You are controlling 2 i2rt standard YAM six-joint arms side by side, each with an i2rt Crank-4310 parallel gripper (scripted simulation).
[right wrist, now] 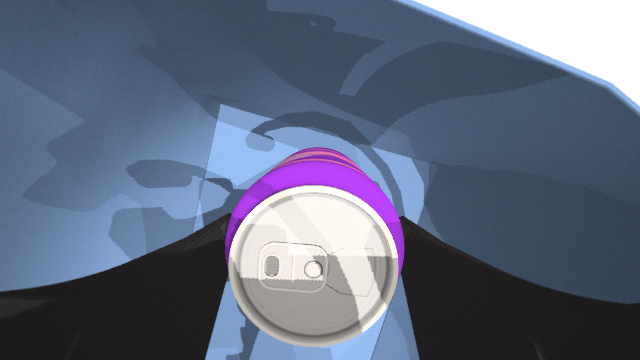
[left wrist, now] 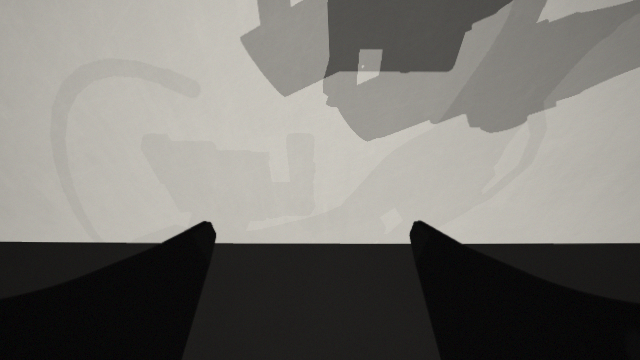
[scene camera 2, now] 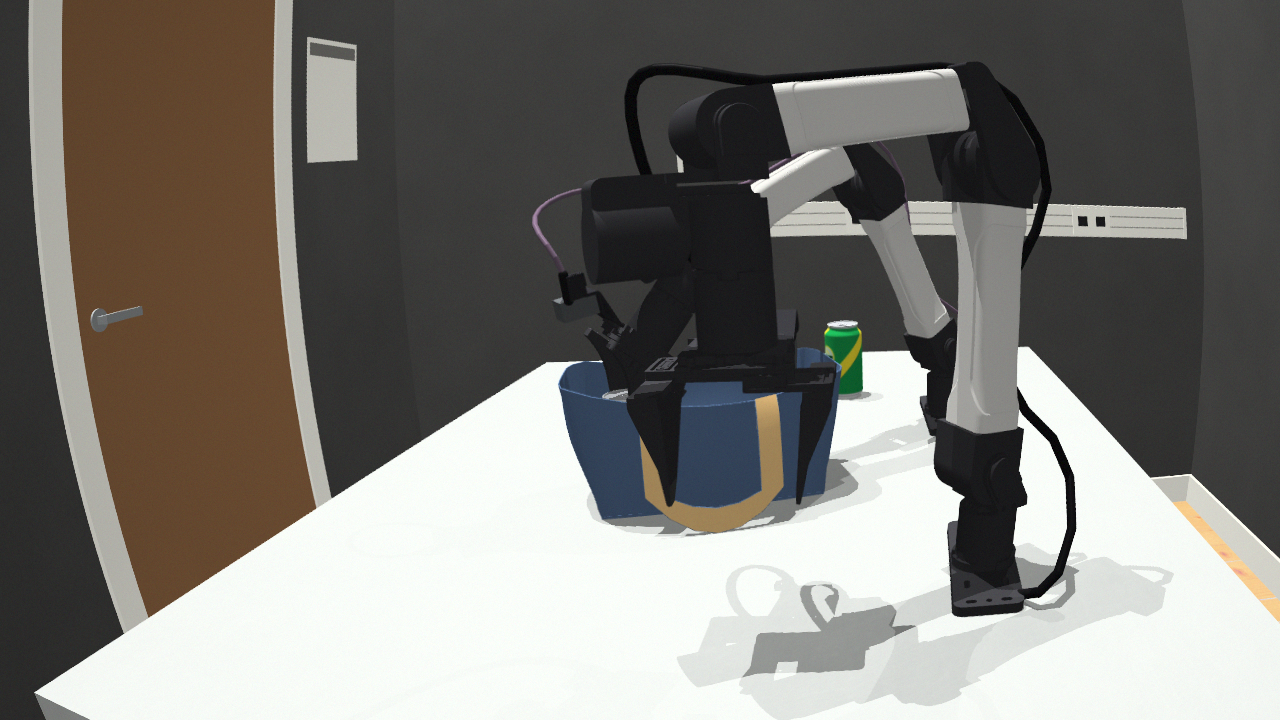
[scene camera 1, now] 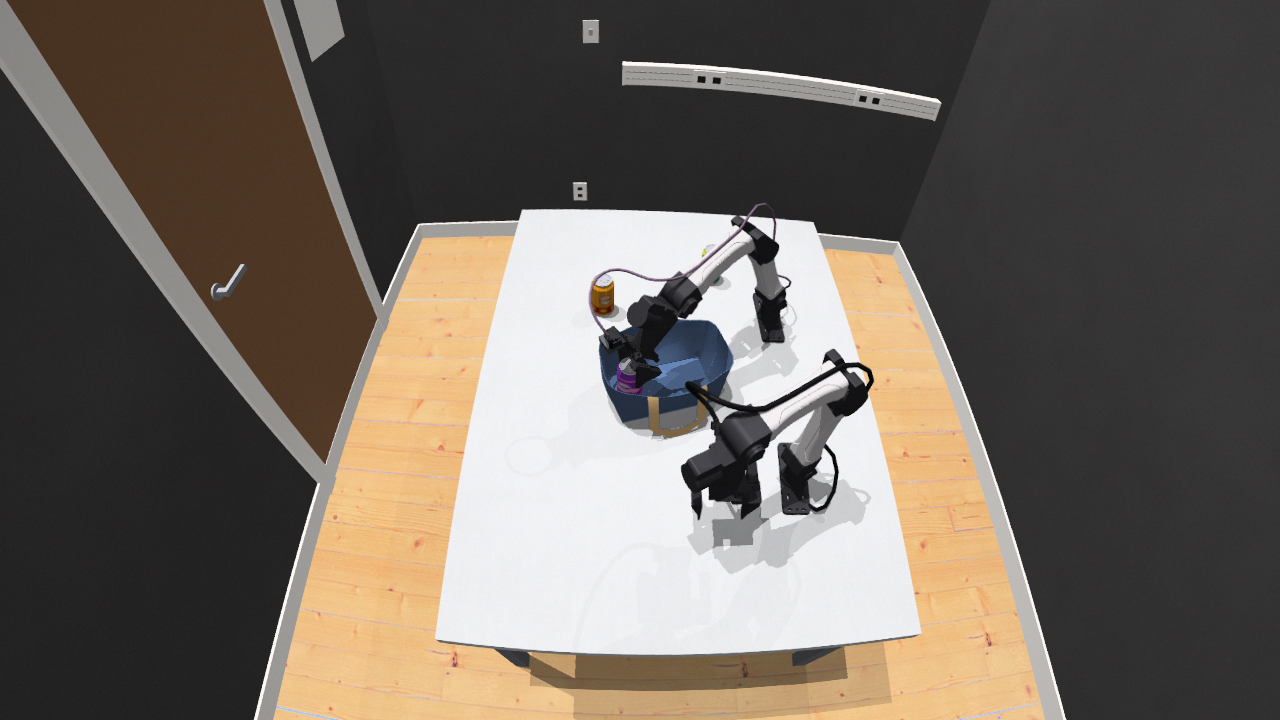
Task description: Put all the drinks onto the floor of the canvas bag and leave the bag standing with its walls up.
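Observation:
Green can [scene camera 2: 843,340]; out of frame in the right wrist view; out of frame in the left wrist view. Blue canvas bag [scene camera 2: 735,448], also in scene camera 1 [scene camera 1: 687,339] and the right wrist view [right wrist: 115,115]. My right gripper [scene camera 1: 629,377], visible too in the right wrist view [right wrist: 316,220]. My left gripper [scene camera 2: 735,504], again in scene camera 1 [scene camera 1: 720,517] and the left wrist view [left wrist: 312,226].

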